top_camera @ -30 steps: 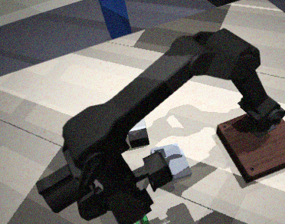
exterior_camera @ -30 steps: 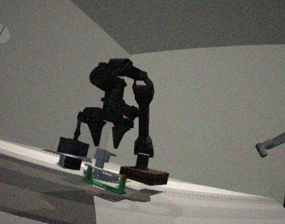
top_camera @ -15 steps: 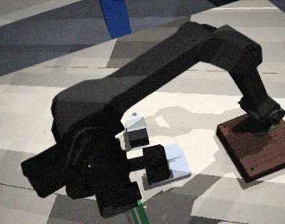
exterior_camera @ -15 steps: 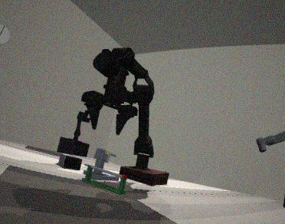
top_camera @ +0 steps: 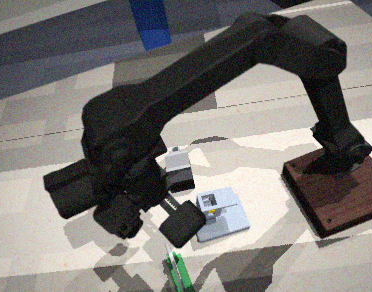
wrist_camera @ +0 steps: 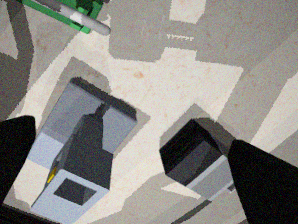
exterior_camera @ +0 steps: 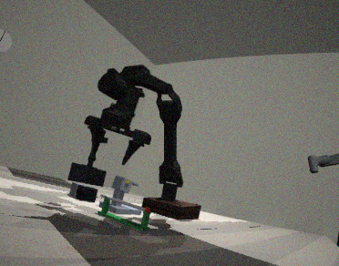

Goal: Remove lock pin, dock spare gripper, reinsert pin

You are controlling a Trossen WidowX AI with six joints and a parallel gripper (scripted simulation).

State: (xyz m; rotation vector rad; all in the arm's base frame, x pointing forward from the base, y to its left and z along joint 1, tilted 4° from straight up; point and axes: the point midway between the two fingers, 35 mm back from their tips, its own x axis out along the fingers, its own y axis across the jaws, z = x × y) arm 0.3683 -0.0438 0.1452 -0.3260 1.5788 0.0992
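Now: the spare gripper 14 cm to the right of my gripper tip, 12 cm below it and 8 cm behind it. From my gripper tip the other things lie so: grey mount: 9 cm below, 9 cm behind, 1 cm to the left; then green rack: 12 cm below, 11 cm to the left, 3 cm ahead.
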